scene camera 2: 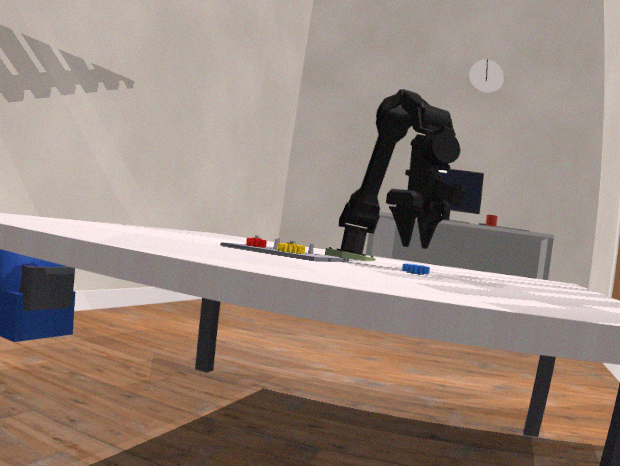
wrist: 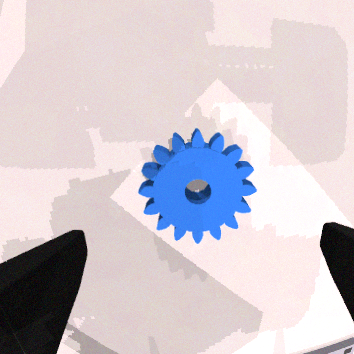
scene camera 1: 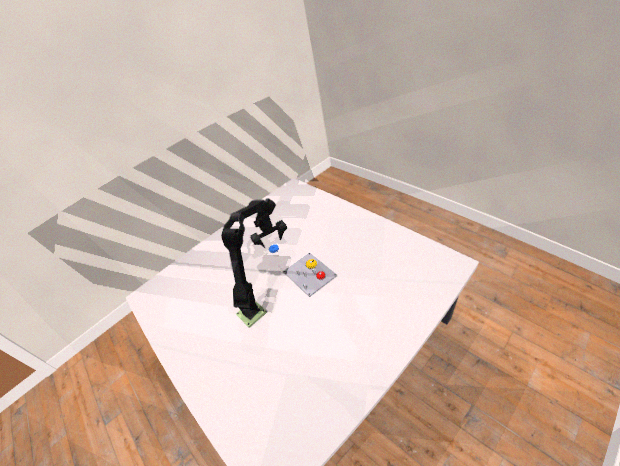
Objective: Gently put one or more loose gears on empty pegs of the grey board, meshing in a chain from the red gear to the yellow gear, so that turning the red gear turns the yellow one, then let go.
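Frame: origin at the arm's base, x ahead, y left, z up, level; millimetres.
Where they show: gripper, fingertip midpoint: (scene camera 2: 415,247) (wrist: 207,240) (scene camera 1: 272,243); arm's base, link origin: (scene camera 2: 351,253) (scene camera 1: 250,311).
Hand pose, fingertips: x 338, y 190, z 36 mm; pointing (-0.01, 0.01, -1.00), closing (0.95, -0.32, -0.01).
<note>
Things, the pixels of their top centre, and the offset from my fingertips. Level surfaces: height alone.
- loose blue gear, top centre: (wrist: 197,191) (scene camera 2: 416,264) (scene camera 1: 273,247) dy +7, dx +0, dz -32 mm
- grey board, top centre: (scene camera 2: 287,239) (scene camera 1: 308,269) dy -262, dx -18, dz -19 mm
- red gear, top centre: (scene camera 2: 256,238) (scene camera 1: 320,273) dy -322, dx -3, dz -24 mm
- yellow gear, top centre: (scene camera 2: 292,243) (scene camera 1: 311,262) dy -238, dx +27, dz -24 mm
- white table, surface height: dz -49 mm
A loose blue gear (scene camera 1: 273,248) (scene camera 2: 416,269) (wrist: 175,210) lies flat on the table, apart from the board. My gripper (scene camera 1: 274,241) (scene camera 2: 415,246) (wrist: 207,240) is open and empty, pointing down above the blue gear; in the wrist view the gear shows a little ahead of the line between the fingertips. The grey board (scene camera 1: 309,289) (scene camera 2: 230,245) lies flat on the table beside the gear. The red gear (scene camera 1: 320,275) (scene camera 2: 256,242) and the yellow gear (scene camera 1: 311,264) (scene camera 2: 291,248) sit on it. Several bare pegs stand on the board. A corner of the board shows at the wrist view's lower right edge.
The arm's green base plate (scene camera 1: 242,318) (scene camera 2: 330,252) is fixed on the white table (scene camera 1: 310,350) (scene camera 2: 125,240), near the board. Behind the table in scene camera 2 stand a grey cabinet (scene camera 2: 481,250), a dark monitor (scene camera 2: 471,191) and a red cup (scene camera 2: 491,220).
</note>
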